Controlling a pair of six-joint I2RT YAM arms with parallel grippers.
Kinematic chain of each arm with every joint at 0, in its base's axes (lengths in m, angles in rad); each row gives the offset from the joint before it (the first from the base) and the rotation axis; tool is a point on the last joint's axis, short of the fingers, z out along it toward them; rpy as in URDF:
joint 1: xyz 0 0 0.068 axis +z
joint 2: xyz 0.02 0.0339 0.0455 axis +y
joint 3: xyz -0.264 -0.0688 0 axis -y
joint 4: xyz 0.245 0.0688 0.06 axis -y
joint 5: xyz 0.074 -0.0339 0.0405 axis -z
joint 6: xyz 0.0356 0 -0.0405 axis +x
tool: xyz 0 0 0 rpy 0 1.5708 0
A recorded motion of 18 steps. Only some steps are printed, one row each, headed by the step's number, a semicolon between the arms.
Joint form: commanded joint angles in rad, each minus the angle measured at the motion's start. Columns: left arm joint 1, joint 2, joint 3, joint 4, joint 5, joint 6; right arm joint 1, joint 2, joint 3, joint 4, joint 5, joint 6.
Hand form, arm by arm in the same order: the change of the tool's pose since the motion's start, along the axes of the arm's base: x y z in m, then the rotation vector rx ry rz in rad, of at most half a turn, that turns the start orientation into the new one. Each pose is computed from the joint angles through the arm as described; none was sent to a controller.
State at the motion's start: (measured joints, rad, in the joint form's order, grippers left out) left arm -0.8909 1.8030 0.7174 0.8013 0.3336 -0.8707; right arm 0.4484 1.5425 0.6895 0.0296 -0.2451 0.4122
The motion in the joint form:
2: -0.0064 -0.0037 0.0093 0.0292 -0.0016 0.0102; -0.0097 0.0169 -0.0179 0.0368 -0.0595 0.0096
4: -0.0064 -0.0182 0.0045 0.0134 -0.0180 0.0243; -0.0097 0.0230 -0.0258 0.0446 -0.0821 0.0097
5: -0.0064 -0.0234 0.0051 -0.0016 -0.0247 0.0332; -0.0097 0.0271 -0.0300 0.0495 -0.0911 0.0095
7: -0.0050 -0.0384 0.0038 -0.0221 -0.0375 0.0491; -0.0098 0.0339 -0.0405 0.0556 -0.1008 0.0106
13: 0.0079 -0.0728 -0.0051 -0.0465 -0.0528 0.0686; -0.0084 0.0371 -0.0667 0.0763 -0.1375 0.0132
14: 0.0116 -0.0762 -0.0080 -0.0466 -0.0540 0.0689; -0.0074 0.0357 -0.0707 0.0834 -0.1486 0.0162
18: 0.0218 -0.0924 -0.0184 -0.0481 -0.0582 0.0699; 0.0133 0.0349 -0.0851 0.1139 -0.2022 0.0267
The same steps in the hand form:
2: -0.0001 -0.0034 0.0068 -0.0294 -0.0361 -0.0074; -0.0004 -0.0011 -0.0064 0.0448 0.0220 0.0240
4: -0.0008 -0.0016 0.0086 -0.0173 -0.0485 0.0049; -0.0018 -0.0009 -0.0095 0.0572 0.0349 0.0391
5: -0.0009 -0.0011 0.0089 -0.0060 -0.0522 0.0090; -0.0025 -0.0009 -0.0113 0.0617 0.0407 0.0453
7: -0.0011 0.0006 0.0113 0.0070 -0.0651 0.0184; -0.0043 -0.0014 -0.0154 0.0641 0.0547 0.0505
13: 0.0002 0.0069 0.0175 0.0163 -0.0864 0.0410; -0.0095 -0.0021 -0.0214 0.0863 0.0760 0.0743
14: 0.0008 0.0083 0.0178 0.0165 -0.0871 0.0458; -0.0103 -0.0017 -0.0214 0.0967 0.0771 0.0809
18: 0.0017 0.0129 0.0199 0.0148 -0.0914 0.0600; -0.0154 0.0043 -0.0222 0.1423 0.0865 0.1317

